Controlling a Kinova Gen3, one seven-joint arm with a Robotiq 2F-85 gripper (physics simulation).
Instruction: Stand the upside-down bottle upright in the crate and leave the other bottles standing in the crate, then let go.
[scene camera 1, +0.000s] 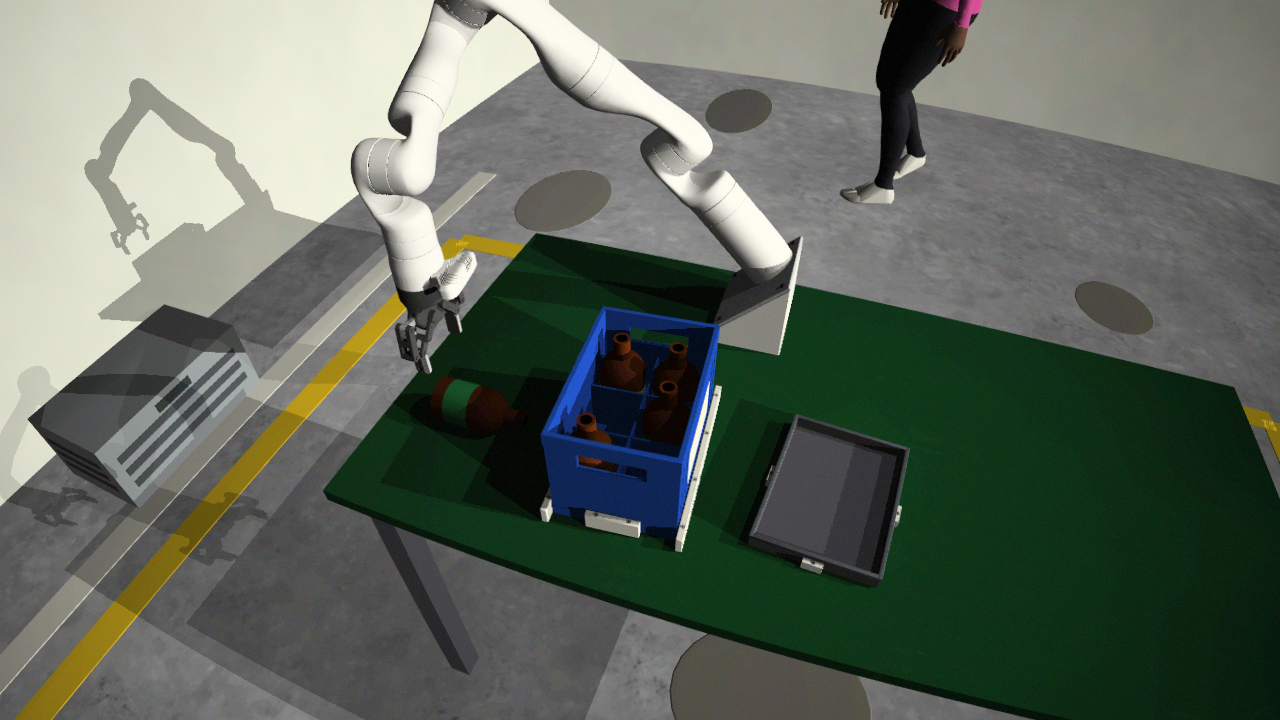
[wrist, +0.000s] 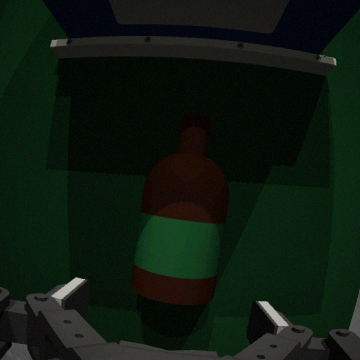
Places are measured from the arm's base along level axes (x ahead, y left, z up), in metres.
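Pixels of known places: gripper, fingertip midpoint: (scene camera 1: 441, 351) (wrist: 168, 310); arm's base at its link origin: (scene camera 1: 772, 266).
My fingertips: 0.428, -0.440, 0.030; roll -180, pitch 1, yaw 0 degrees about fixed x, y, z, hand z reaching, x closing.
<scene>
For each thing: its top centre in the pictures, then the offset to it from my fingertips, as dx, dy, dz. "pt": a spot on its surface instead.
- brown bottle with a green label, top centre: (wrist: 184, 204) (scene camera 1: 479, 393) +0.001, +0.055, -0.072
- blue crate at its top centre: (scene camera 1: 637, 375) -0.017, +0.314, +0.029
- white block at a spot on its surface: (scene camera 1: 613, 522) pt +0.131, +0.327, -0.119
- grey tray at a spot on its surface: (scene camera 1: 827, 488) pt -0.038, +0.611, -0.141
A brown bottle with a green label (scene camera 1: 460, 402) (wrist: 177, 247) lies on its side on the green table, left of the blue crate (scene camera 1: 572, 488) (wrist: 327, 22). Its neck points toward the crate. Several brown bottles stand neck up in the crate: one at back left (scene camera 1: 621, 368), one at back right (scene camera 1: 677, 365), one at middle right (scene camera 1: 664, 419) and one at front left (scene camera 1: 588, 436), partly hidden by the wall. The middle-left compartment looks empty. My gripper (scene camera 1: 441, 349) (wrist: 168, 310) is open above the lying bottle's base end, with its fingers apart on either side in the wrist view.
White rails (scene camera 1: 702, 474) (wrist: 195, 50) and a white block (scene camera 1: 613, 522) border the crate's foot. A grey tray (scene camera 1: 827, 488) lies right of the crate. The arm's mount (scene camera 1: 768, 313) stands behind it. A grey cabinet (scene camera 1: 143, 402) and a person (scene camera 1: 899, 98) are off the table.
</scene>
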